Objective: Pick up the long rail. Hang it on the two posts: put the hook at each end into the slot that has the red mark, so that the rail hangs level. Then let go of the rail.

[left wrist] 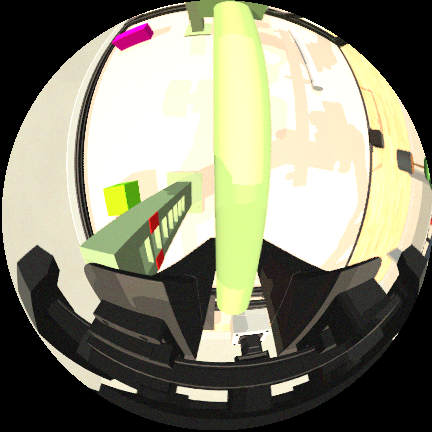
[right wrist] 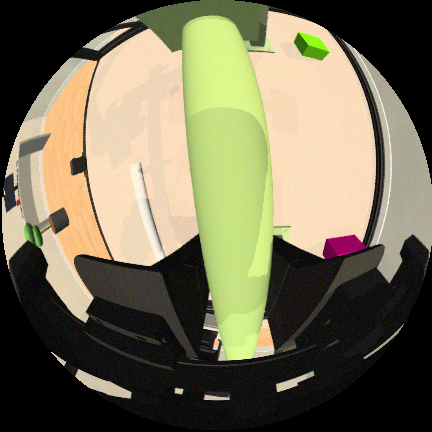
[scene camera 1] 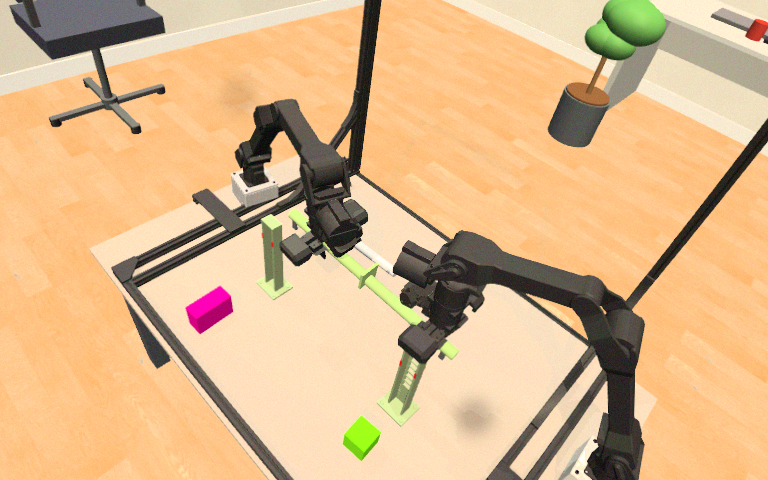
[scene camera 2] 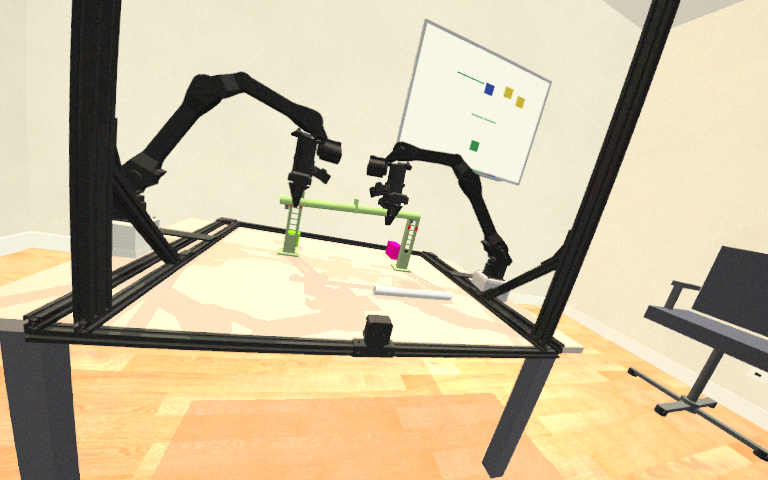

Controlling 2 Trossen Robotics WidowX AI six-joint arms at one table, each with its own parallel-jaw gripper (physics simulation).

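Where they show: left gripper, fingertip midpoint: [left wrist: 235,243] [scene camera 1: 434,343] [scene camera 2: 295,207]; right gripper, fingertip midpoint: [right wrist: 231,231] [scene camera 1: 328,255] [scene camera 2: 387,225]; left arm's base at its link origin: [left wrist: 249,338] [scene camera 1: 604,471] [scene camera 2: 124,218]; right arm's base at its link origin: [right wrist: 206,332] [scene camera 1: 254,178] [scene camera 2: 492,276].
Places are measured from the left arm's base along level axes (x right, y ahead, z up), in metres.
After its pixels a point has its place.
The long light-green rail [scene camera 1: 396,301] {y 0.483, x -0.081, z 0.129 m} [scene camera 2: 334,204] {y 0.493, x -0.067, z 0.124 m} [left wrist: 242,150] {y 0.437, x -0.079, z 0.125 m} [right wrist: 227,150] is held raised, near the height of the post tops. My left gripper [scene camera 2: 295,202] {y 0.380, x -0.076, z 0.092 m} [left wrist: 235,243] {y 0.380, x -0.076, z 0.092 m} is shut on it near one end; my right gripper [scene camera 2: 390,219] {y 0.683, x -0.071, z 0.090 m} [right wrist: 231,231] {y 0.683, x -0.071, z 0.090 m} is shut on it near the other. One green post [scene camera 1: 408,379] {y 0.381, x -0.135, z 0.026 m} [scene camera 2: 291,234] {y 0.381, x -0.132, z -0.009 m} [left wrist: 130,235] {y 0.401, x -0.131, z 0.122 m} stands by the left gripper, its red-marked slots facing the rail's side. The other post [scene camera 1: 272,254] {y 0.784, x -0.144, z 0.060 m} [scene camera 2: 406,249] {y 0.798, x -0.117, z 0.006 m} stands by the right gripper. In the left wrist view the rail runs beside the near post, with a gap. Small hooks hang under the rail's ends; their seating is unclear.
A magenta block [scene camera 1: 209,309] {y 0.804, x -0.304, z -0.020 m} [scene camera 2: 393,249] {y 0.803, x -0.255, z -0.036 m} [left wrist: 133,37] {y 0.803, x -0.285, z -0.045 m} [right wrist: 344,246] {y 0.803, x -0.281, z -0.040 m} and a lime cube [scene camera 1: 361,437] {y 0.379, x -0.265, z -0.029 m} [left wrist: 121,198] {y 0.386, x -0.242, z -0.029 m} [right wrist: 311,46] {y 0.409, x -0.242, z -0.033 m} lie on the table on the side of the posts away from the rail. A white tube [scene camera 2: 412,292] {y 0.733, x 0.129, z -0.059 m} [left wrist: 306,60] {y 0.702, x 0.109, z -0.060 m} [right wrist: 145,210] {y 0.716, x 0.110, z -0.058 m} lies on the rail's side. Black frame bars edge the table.
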